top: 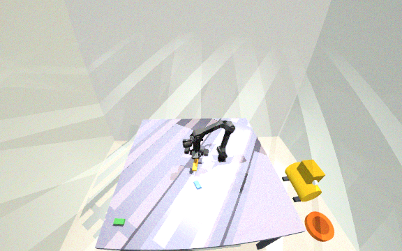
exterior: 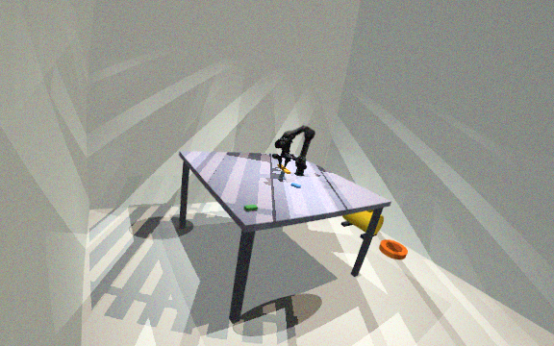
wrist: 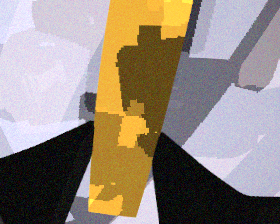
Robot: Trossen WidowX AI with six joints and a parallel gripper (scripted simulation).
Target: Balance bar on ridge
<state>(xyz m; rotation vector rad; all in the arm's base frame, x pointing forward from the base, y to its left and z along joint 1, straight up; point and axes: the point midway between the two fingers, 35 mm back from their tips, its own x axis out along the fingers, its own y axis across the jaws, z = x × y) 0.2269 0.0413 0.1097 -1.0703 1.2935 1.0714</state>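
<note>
The yellow bar is 1 cm ahead of my gripper tip and 3 cm to the left of it. The rest, counted from my gripper tip: green block: 51 cm ahead, 46 cm to the left, 7 cm below; then blue block: 20 cm to the left, 7 cm below.
</note>
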